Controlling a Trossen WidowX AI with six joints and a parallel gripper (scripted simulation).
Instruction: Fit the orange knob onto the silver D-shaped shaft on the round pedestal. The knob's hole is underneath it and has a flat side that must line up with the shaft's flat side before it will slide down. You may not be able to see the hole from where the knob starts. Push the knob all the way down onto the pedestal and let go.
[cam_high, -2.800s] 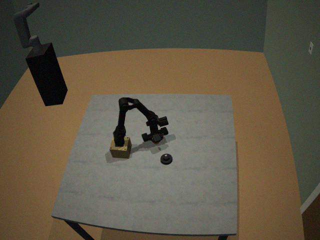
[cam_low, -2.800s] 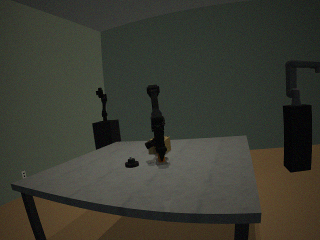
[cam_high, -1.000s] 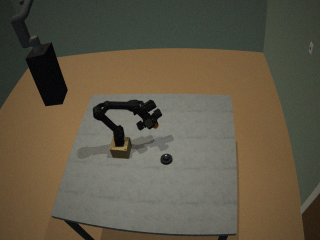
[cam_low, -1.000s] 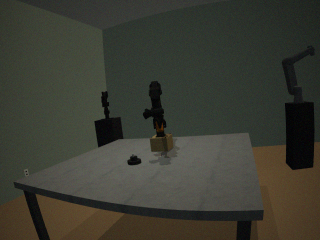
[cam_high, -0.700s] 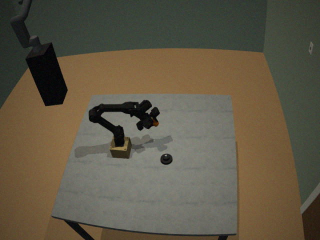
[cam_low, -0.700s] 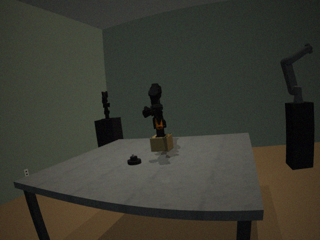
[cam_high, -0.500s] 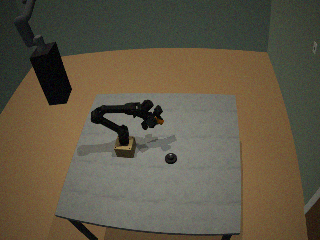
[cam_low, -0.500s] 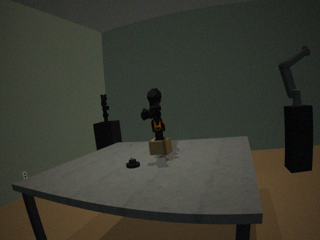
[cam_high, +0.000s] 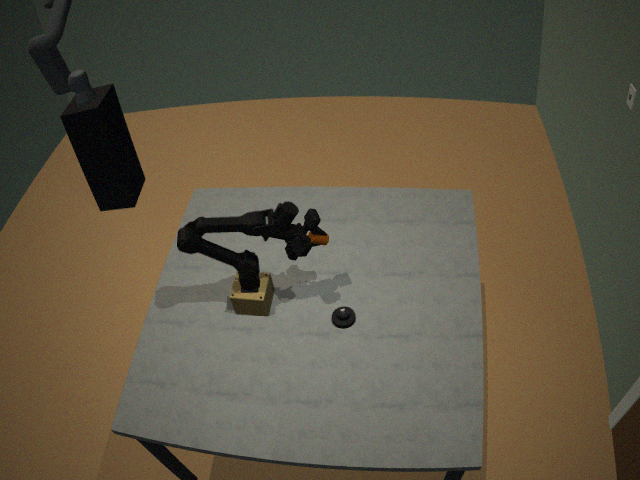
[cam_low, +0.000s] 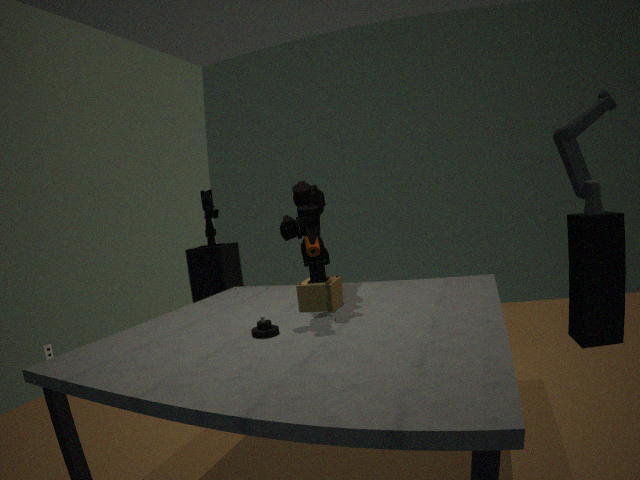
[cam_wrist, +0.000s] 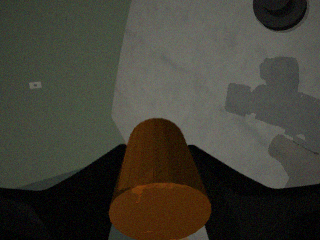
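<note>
The orange knob lies 30 mm behind my gripper tip, 20 mm above it and 10 mm to the right of it. Round my gripper tip: round pedestal: 210 mm below, 170 mm to the right, 50 mm ahead.
</note>
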